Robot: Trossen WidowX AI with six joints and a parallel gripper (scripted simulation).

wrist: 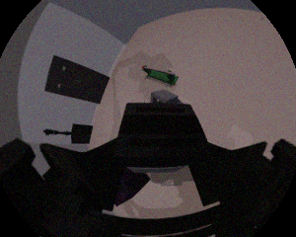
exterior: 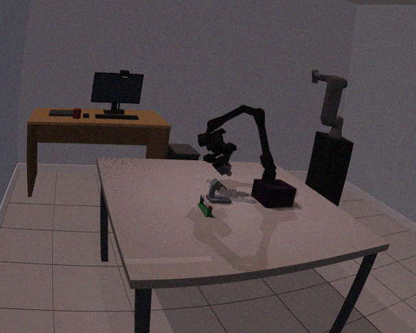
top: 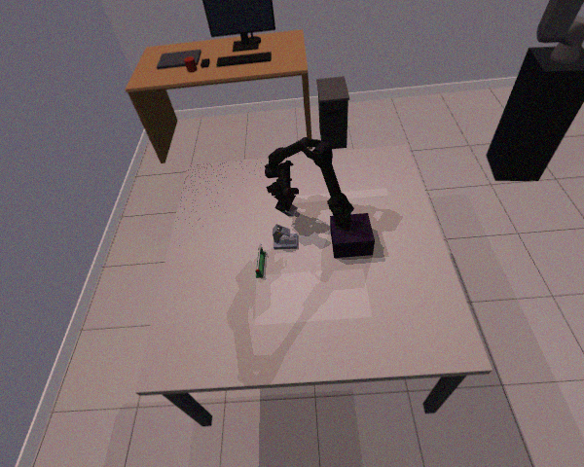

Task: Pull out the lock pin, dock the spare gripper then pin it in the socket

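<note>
The green bar is 11 cm ahead of my gripper tip, 19 cm to the left of it and 13 cm below it. From my gripper tip the other things lie so: grey mount 2 cm ahead, 6 cm to the left, 10 cm below; spare gripper 2 cm behind, 1 cm to the right.
</note>
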